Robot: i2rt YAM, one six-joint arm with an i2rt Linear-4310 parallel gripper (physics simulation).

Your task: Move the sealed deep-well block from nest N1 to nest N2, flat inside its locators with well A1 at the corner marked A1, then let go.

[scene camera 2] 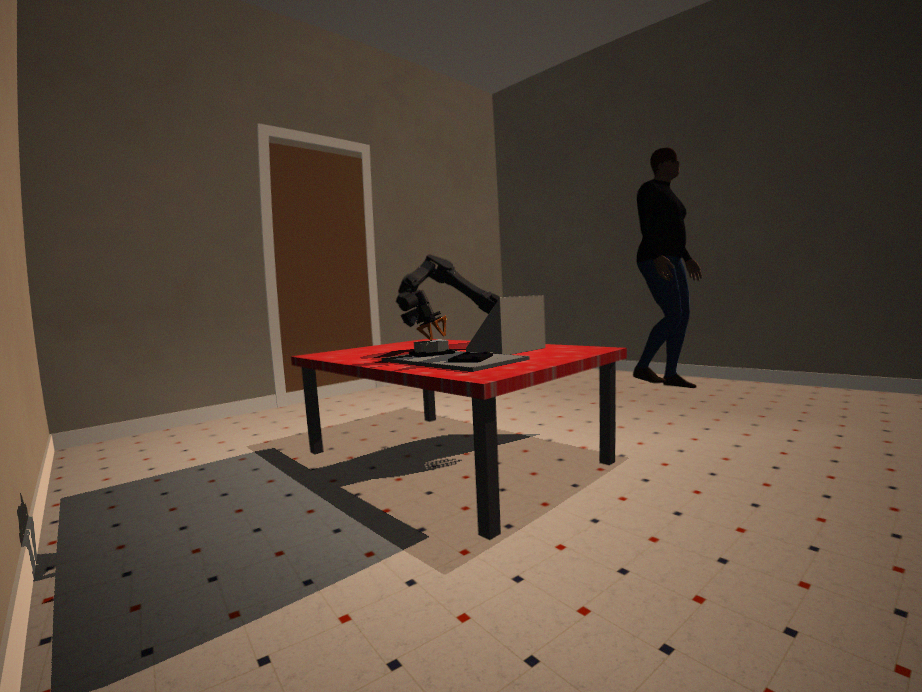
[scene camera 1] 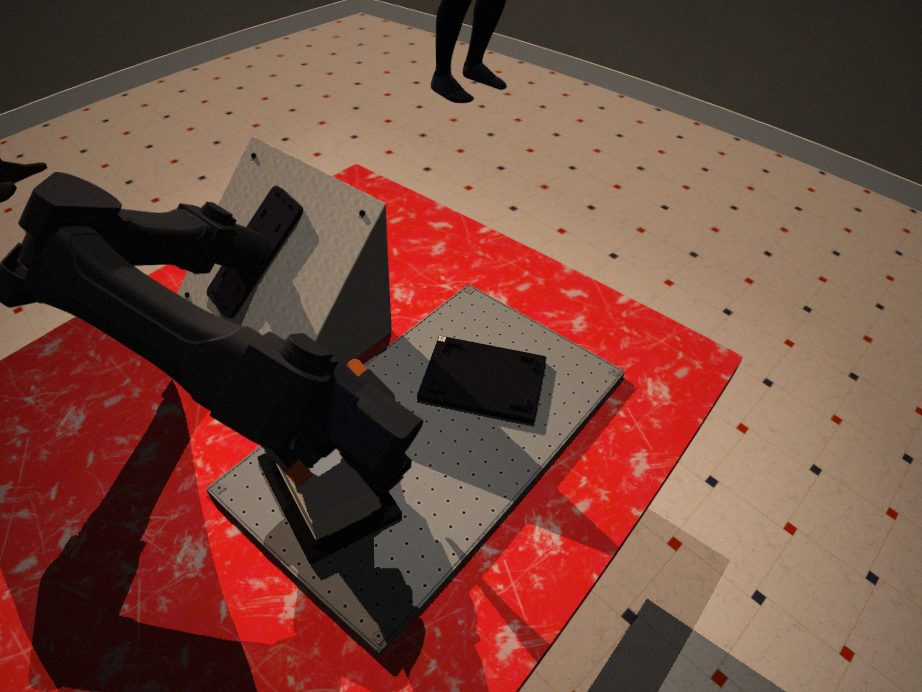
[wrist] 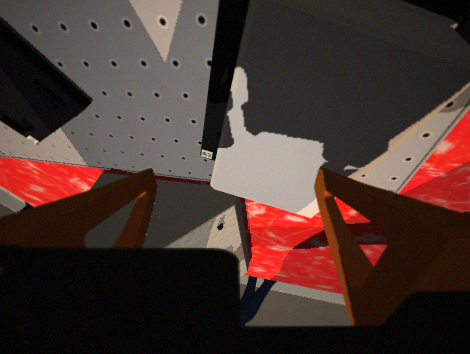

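Pixels of known places: gripper, fingertip midpoint: (scene camera 2: 438,338) (wrist: 235,177); arm's base at its link origin: (scene camera 2: 508,321) (scene camera 1: 255,253).
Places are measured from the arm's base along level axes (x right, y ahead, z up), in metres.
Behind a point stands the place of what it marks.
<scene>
The sealed deep-well block (scene camera 1: 338,506) {z -0.059, x 0.137, y 0.389 m} (scene camera 2: 430,346) {z -0.077, x 0.083, y 0.360 m} (wrist: 270,165) {z -0.059, x 0.108, y 0.318 m}, grey with a pale lit patch on top, sits in the black nest N1 (wrist: 211,115) {z -0.101, x 0.059, y 0.314 m}. A white A1 tag (wrist: 206,154) {z -0.101, x 0.051, y 0.269 m} marks that nest's corner near the block's near end. The black nest N2 (scene camera 1: 484,379) {z -0.101, x -0.146, y 0.340 m} (scene camera 2: 470,357) {z -0.101, x -0.188, y 0.366 m} (wrist: 45,85) {z -0.101, x -0.081, y 0.318 m} is empty, with a small pale tag (scene camera 1: 442,338) {z -0.101, x -0.157, y 0.241 m} at one corner. My gripper (scene camera 2: 437,335) {z -0.046, x 0.089, y 0.317 m} (wrist: 235,177) {z -0.046, x 0.089, y 0.317 m} is open and empty, its orange fingers wide apart above the block's end nearest the arm base. In the wrist view the block lies beyond the fingertips, right of centre. The gripper body partly hides the fingers in scene camera 1.
Both nests stand on a perforated grey plate (scene camera 1: 446,513) {z -0.113, x 0.033, y 0.455 m} (wrist: 130,45) {z -0.113, x 0.001, y 0.353 m} on the red table (scene camera 1: 633,320) {z -0.126, x -0.440, y 0.400 m} (scene camera 2: 580,357) {z -0.126, x -0.412, y 0.026 m}. The arm base is fixed to a sloped grey wedge (scene camera 1: 342,223) {z 0.072, x -0.085, y 0.114 m} (scene camera 2: 522,324) {z -0.009, x -0.110, y 0.023 m} beside the plate. A person (scene camera 1: 450,85) (scene camera 2: 661,223) stands away from the table.
</scene>
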